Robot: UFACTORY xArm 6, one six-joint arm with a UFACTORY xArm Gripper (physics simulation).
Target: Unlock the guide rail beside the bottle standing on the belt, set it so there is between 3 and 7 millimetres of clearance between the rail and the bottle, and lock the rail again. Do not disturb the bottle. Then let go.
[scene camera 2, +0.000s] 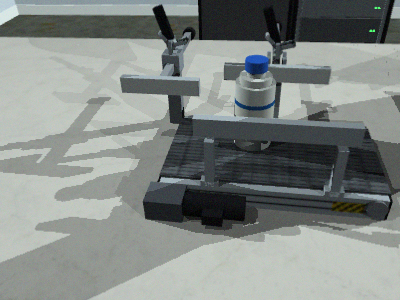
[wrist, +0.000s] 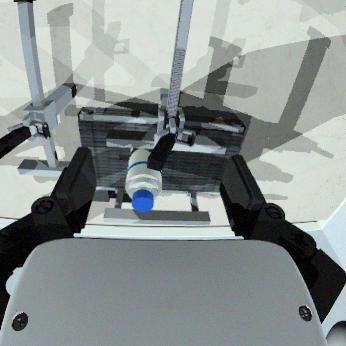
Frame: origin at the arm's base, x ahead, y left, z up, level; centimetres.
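Where they show: gripper, fingertip midpoint: (wrist: 159, 168).
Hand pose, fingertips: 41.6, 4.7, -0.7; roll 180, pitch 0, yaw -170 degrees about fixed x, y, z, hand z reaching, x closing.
Observation:
Things, the pixels of their top centre, and the offset from my fingertips, as dx, dy, dz. "pt": a spot on its surface instead.
- bottle at its top centre: (scene camera 2: 256, 59) (wrist: 142, 204) -1.1, +14.0, -9.1
- dark belt at its top centre: (scene camera 2: 271, 150) (wrist: 159, 161) -4.3, +15.7, -22.3
- grey guide rail at a spot on its surface: (wrist: 205, 148) (scene camera 2: 311, 67) pt -8.0, +5.4, -13.1
- rail's black clamp lever at its top centre: (wrist: 163, 166) (scene camera 2: 273, 6) -1.3, +3.5, -4.9
- second rail at its top centre: (scene camera 2: 159, 77) (wrist: 51, 173) +13.2, +14.9, -13.1
- front rail at a spot on its surface: (scene camera 2: 280, 131) pt -6.0, +23.4, -14.1
- dark motor at its top centre: (scene camera 2: 214, 197) (wrist: 125, 196) +1.0, +27.7, -22.6
- long scaled rod at a spot on its surface: (wrist: 177, 65) pt -1.2, -4.0, -13.4
The bottle (scene camera 2: 255, 95) (wrist: 142, 175), white with a blue cap and blue stripe, stands upright on the dark belt (scene camera 2: 310, 162) (wrist: 102, 155). The grey guide rail (scene camera 2: 307, 75) (wrist: 205, 148) runs behind it in the scene view; the gap between them cannot be measured. The rail's black clamp lever (scene camera 2: 271, 25) (wrist: 161, 151) points up with a slight lean; in the wrist view it overlaps the bottle's edge. Whether it is locked cannot be told. My gripper (wrist: 159, 168) is open and empty, its fingers wide apart above the belt area. It does not show in the scene view.
A second rail (scene camera 2: 160, 86) with its own black lever (scene camera 2: 162, 22) (wrist: 14, 141) stands left of the belt. A front rail (scene camera 2: 280, 131) (wrist: 185, 216) on two posts runs along the near side. A dark motor (scene camera 2: 215, 204) sits at the front left. A long scaled rod (wrist: 177, 65) extends behind the clamp.

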